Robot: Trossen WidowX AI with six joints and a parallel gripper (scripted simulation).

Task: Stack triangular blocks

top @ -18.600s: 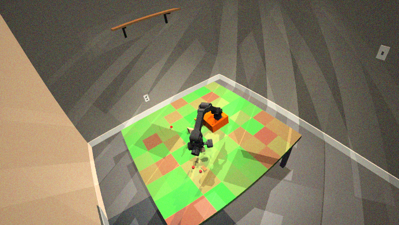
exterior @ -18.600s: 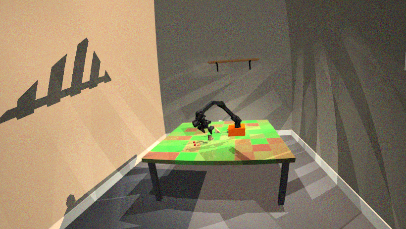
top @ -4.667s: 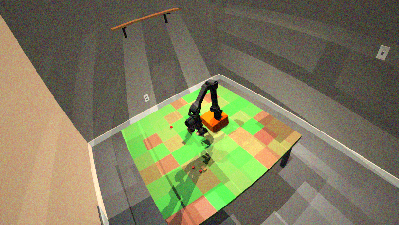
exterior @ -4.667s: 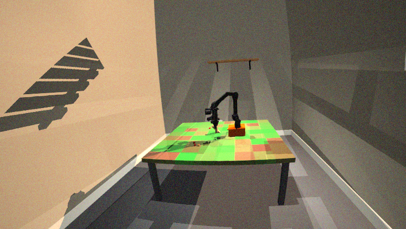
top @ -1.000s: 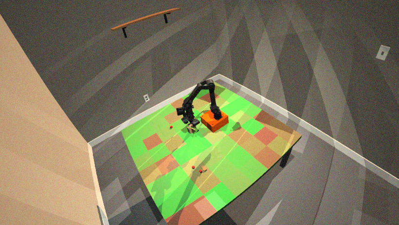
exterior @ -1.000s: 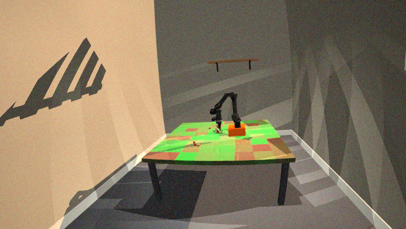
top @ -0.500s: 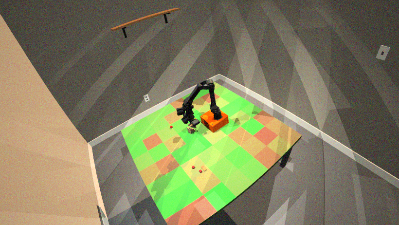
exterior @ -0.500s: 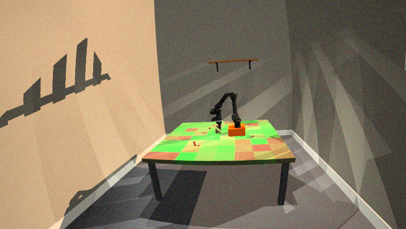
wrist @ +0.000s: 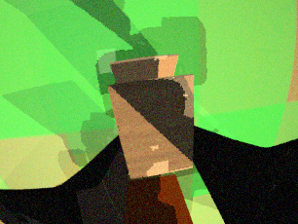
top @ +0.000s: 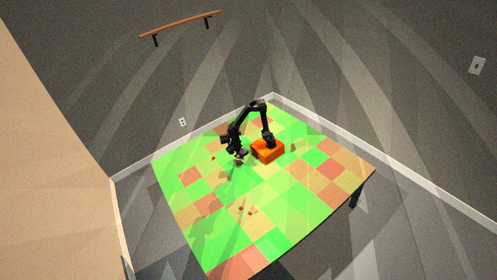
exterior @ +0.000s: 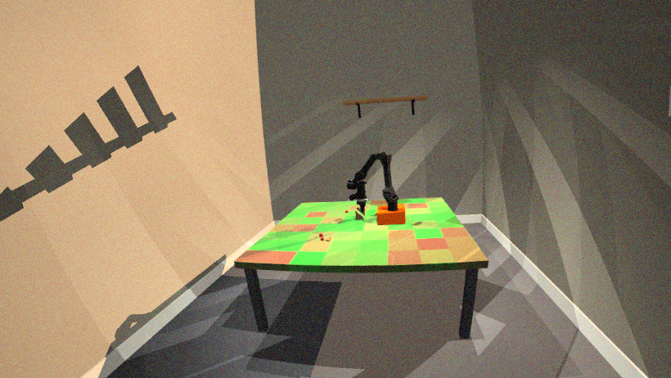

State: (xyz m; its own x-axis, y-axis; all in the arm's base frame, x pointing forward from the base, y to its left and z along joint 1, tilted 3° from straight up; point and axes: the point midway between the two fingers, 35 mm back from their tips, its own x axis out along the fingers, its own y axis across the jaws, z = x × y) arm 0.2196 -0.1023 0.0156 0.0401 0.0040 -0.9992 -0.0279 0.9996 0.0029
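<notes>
The small yellow piece is 11 cm to the right of my gripper tip, 9 cm behind it and 5 cm below it. The rest, counted from my gripper tip: small tan block (41 cm to the left, 17 cm ahead, 5 cm below); then tan triangular block (1 cm above).
</notes>
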